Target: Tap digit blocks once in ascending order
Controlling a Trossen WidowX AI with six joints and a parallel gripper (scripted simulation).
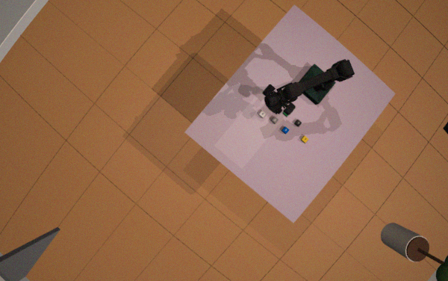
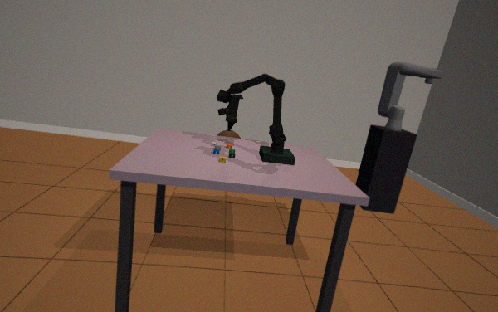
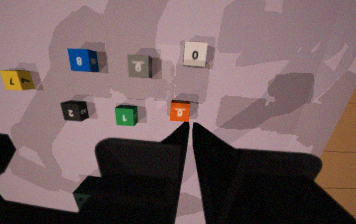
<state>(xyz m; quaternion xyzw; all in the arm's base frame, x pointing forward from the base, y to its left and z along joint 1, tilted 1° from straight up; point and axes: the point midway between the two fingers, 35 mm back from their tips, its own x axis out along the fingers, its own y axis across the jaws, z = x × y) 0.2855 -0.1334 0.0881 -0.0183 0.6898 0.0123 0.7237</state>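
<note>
My gripper tip is now 9 cm above the orange block, 2 cm past it and 1 cm to the right of it. Also, from my gripper tip: green block: 10 cm to the left, 9 cm below, 4 cm behind; then grey block: 9 cm below, 8 cm to the left, 5 cm ahead; then white block: 9 cm below, 8 cm ahead.
</note>
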